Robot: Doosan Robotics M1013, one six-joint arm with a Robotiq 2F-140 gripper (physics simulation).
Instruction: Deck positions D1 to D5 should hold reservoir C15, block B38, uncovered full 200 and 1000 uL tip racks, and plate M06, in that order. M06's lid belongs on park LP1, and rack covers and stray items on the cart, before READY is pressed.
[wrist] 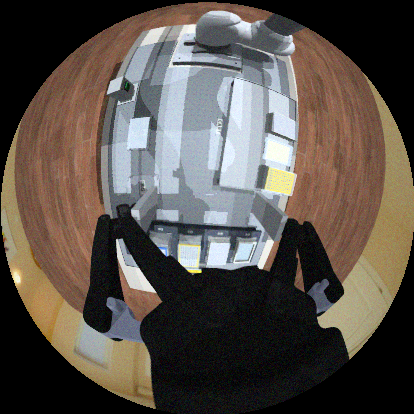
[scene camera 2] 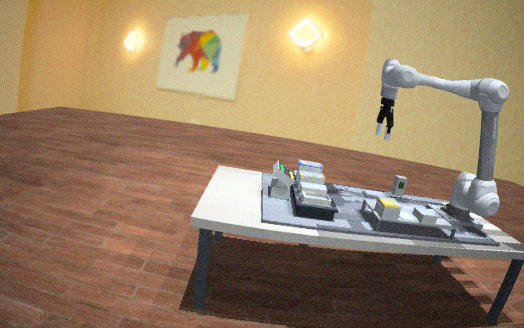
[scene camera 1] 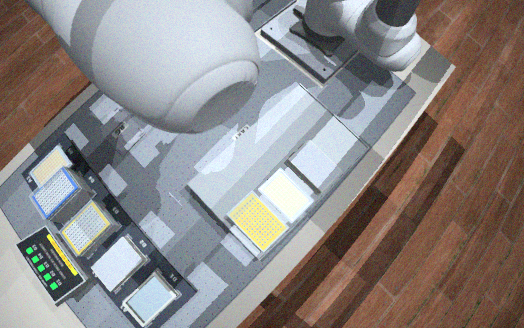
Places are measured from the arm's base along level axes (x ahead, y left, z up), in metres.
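Pixels of known places: gripper, between the fingertips: (wrist: pixel 207 198) (scene camera 2: pixel 382 138); arm's base, origin of its link: (wrist: pixel 211 44) (scene camera 2: pixel 456 214) (scene camera 1: pixel 322 30).
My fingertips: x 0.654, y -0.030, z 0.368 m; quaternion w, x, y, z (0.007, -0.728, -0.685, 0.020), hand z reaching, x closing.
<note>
For each thing: its top centre in the pictures, then the offset to it from my fingertips. "*": a spot on its surface instead.
- Reservoir C15, centre of its top: (scene camera 1: pixel 148 299) (scene camera 2: pixel 316 195) (wrist: pixel 244 252) 0.297 m down, 0.357 m ahead, 0.202 m left
- white block B38, centre of its top: (scene camera 1: pixel 116 264) (wrist: pixel 217 254) (scene camera 2: pixel 313 186) 0.286 m down, 0.346 m ahead, 0.079 m left
- yellow-rimmed tip rack, centre of its top: (scene camera 1: pixel 83 227) (wrist: pixel 188 257) (scene camera 2: pixel 312 174) 0.258 m down, 0.335 m ahead, 0.045 m right
- blue-rimmed tip rack, centre of its top: (scene camera 1: pixel 52 191) (scene camera 2: pixel 310 163) 0.225 m down, 0.324 m ahead, 0.169 m right
- cream-topped plate, centre of its top: (scene camera 1: pixel 49 168) 0.314 m down, 0.313 m ahead, 0.292 m right
- cart, centre of its top: (scene camera 1: pixel 282 164) (wrist: pixel 265 133) (scene camera 2: pixel 410 212) 0.320 m down, 0.148 m back, 0.234 m left
- yellow rack, centre of its top: (scene camera 1: pixel 257 221) (wrist: pixel 281 181) (scene camera 2: pixel 389 201) 0.256 m down, 0.020 m ahead, 0.284 m left
- cream plate, centre of its top: (scene camera 1: pixel 286 194) (wrist: pixel 279 151) (scene camera 2: pixel 406 214) 0.310 m down, 0.087 m back, 0.295 m left
- whitish box-like piece, centre of its top: (scene camera 1: pixel 315 165) (wrist: pixel 285 125) (scene camera 2: pixel 425 212) 0.284 m down, 0.195 m back, 0.307 m left
- whitish park pad, centre of its top: (wrist: pixel 137 132) 0.368 m down, 0.152 m back, 0.247 m right
- status panel, a spot on its surface: (scene camera 1: pixel 52 265) * 0.262 m down, 0.472 m ahead, 0.046 m right
- READY box, centre of its top: (wrist: pixel 114 84) (scene camera 2: pixel 401 177) 0.256 m down, 0.362 m back, 0.325 m right
- RG pad, centre of its top: (scene camera 1: pixel 119 129) (wrist: pixel 141 187) (scene camera 2: pixel 342 190) 0.372 m down, 0.077 m ahead, 0.236 m right
My gripper (scene camera 2: pixel 383 132) (wrist: pixel 207 198) is open and empty, high above the table. Reservoir C15 (scene camera 1: pixel 151 299) (wrist: pixel 245 250), pale blue, sits at D1; white block B38 (scene camera 1: pixel 120 263) (wrist: pixel 218 250) at D2; a yellow-rimmed tip rack (scene camera 1: pixel 86 227) (wrist: pixel 189 254) at D3; a blue-rimmed tip rack (scene camera 1: pixel 56 192) at D4. A cream-topped plate (scene camera 1: pixel 51 165) is at D5, partly hidden. On the cart (scene camera 1: pixel 300 115) (wrist: pixel 247 125) are a yellow rack (scene camera 1: pixel 257 221) (wrist: pixel 280 180), a cream plate (scene camera 1: pixel 286 194) (wrist: pixel 278 151) and a whitish box-like piece (scene camera 1: pixel 314 162) (wrist: pixel 283 126). A whitish park pad (wrist: pixel 139 133) shows; a lid on it cannot be made out.
The status panel (scene camera 1: pixel 52 265) (scene camera 2: pixel 282 172) beside the deck shows green squares. The READY box (scene camera 2: pixel 399 185) (wrist: pixel 118 86) stands at the table's far side. The RG pad (wrist: pixel 143 185) lies between the park pad and the deck. The arm's large link covers the upper left in scene camera 1.
</note>
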